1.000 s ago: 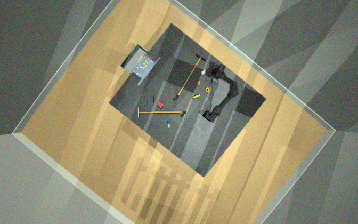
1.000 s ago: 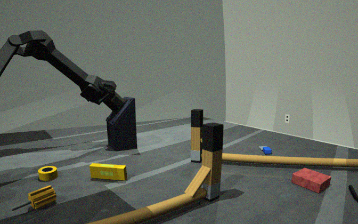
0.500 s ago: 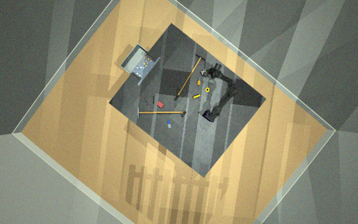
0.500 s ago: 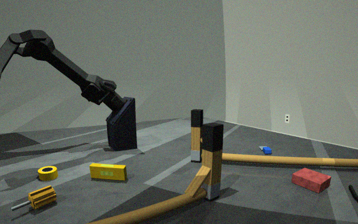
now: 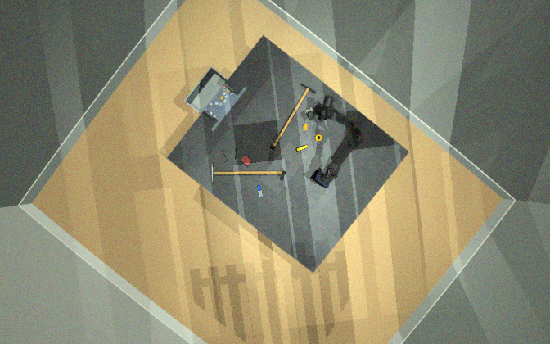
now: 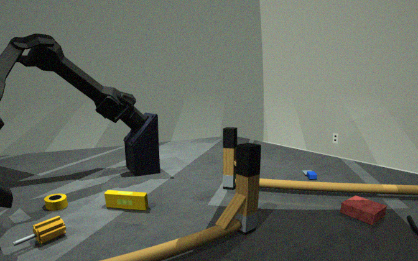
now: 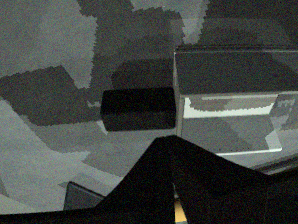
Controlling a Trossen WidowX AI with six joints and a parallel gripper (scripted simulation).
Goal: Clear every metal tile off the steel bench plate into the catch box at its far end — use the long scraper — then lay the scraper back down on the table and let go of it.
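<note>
Now: the scraper 110 mm ahead of my gripper tip, 180 mm to the left of it and 40 mm above it. Also, from my gripper tip: yellow-handled screwdriver 30 mm behind, 160 mm to the left, 10 mm below; then yellow tape ring 170 mm behind, 170 mm to the left, 20 mm below; then yellow level 100 mm behind, 320 mm to the left.
</note>
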